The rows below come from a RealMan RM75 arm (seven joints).
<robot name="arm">
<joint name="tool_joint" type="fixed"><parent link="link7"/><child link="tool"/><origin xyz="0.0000 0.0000 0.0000"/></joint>
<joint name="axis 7" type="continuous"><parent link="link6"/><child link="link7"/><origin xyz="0.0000 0.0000 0.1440"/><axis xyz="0 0 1"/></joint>
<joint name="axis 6" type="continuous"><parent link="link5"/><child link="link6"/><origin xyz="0.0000 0.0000 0.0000"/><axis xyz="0 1 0"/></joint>
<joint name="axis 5" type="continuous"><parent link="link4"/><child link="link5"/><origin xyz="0.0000 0.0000 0.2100"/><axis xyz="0 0 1"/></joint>
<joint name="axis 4" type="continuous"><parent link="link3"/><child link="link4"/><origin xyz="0.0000 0.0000 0.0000"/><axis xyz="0 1 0"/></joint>
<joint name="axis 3" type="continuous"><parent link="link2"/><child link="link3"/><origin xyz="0.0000 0.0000 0.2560"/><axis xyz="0 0 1"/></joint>
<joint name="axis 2" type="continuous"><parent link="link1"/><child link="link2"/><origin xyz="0.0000 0.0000 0.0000"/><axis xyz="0 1 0"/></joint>
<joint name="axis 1" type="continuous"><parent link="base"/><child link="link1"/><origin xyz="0.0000 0.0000 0.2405"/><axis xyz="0 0 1"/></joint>
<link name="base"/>
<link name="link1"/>
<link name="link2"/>
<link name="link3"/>
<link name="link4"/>
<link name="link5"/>
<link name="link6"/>
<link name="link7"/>
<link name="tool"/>
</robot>
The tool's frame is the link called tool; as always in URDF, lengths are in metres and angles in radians. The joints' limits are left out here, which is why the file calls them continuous.
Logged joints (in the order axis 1, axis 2, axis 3, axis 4, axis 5, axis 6, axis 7), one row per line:
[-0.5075, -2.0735, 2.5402, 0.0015, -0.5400, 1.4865, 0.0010]
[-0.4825, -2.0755, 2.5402, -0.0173, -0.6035, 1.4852, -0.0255]
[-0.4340, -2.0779, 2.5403, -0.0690, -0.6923, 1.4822, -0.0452]
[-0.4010, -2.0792, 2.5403, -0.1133, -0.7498, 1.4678, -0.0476]
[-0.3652, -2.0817, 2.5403, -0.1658, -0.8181, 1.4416, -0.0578]
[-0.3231, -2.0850, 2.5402, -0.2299, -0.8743, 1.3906, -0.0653]
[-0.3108, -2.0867, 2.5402, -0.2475, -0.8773, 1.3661, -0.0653]
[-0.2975, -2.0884, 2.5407, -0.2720, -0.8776, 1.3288, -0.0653]
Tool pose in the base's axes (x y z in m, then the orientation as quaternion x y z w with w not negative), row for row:
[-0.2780, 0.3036, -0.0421, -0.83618, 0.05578, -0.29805, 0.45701]
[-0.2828, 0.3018, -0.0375, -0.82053, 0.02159, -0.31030, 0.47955]
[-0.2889, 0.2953, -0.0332, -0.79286, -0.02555, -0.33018, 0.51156]
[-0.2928, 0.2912, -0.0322, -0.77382, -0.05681, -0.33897, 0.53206]
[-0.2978, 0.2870, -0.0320, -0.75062, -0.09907, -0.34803, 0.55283]
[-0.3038, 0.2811, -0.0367, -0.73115, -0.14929, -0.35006, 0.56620]
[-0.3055, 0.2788, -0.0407, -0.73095, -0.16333, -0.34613, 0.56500]
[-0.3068, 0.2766, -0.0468, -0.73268, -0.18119, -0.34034, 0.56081]
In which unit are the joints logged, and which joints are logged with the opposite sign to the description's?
The joints are logged in radians. Opposite sign: axis 4.
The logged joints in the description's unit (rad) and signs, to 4 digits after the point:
[-0.5075, -2.0735, 2.5402, -0.0015, -0.5400, 1.4865, 0.0010]
[-0.4825, -2.0755, 2.5402, 0.0173, -0.6035, 1.4852, -0.0255]
[-0.4340, -2.0779, 2.5403, 0.0690, -0.6923, 1.4822, -0.0452]
[-0.4010, -2.0792, 2.5403, 0.1133, -0.7498, 1.4678, -0.0476]
[-0.3652, -2.0817, 2.5403, 0.1658, -0.8181, 1.4416, -0.0578]
[-0.3231, -2.0850, 2.5402, 0.2299, -0.8743, 1.3906, -0.0653]
[-0.3108, -2.0867, 2.5402, 0.2475, -0.8773, 1.3661, -0.0653]
[-0.2975, -2.0884, 2.5407, 0.2720, -0.8776, 1.3288, -0.0653]

